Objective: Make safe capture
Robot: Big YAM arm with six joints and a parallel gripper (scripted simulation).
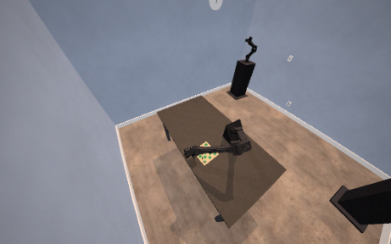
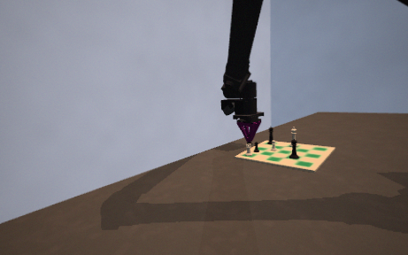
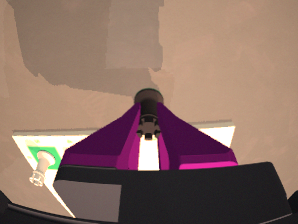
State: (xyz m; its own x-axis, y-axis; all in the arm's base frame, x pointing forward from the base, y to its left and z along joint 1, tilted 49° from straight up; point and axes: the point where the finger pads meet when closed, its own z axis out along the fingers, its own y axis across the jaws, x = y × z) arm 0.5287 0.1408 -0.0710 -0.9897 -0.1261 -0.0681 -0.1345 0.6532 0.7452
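Now: hand 50 mm past the tall black piece, 50 mm to the left of it and 10 mm below it. Also, from my hand: white pawn (110 mm behind, 10 mm to the left); then tall white piece (130 mm behind, 60 mm to the right, 10 mm above); then chessboard (140 mm behind, 10 mm to the left, 20 mm below).
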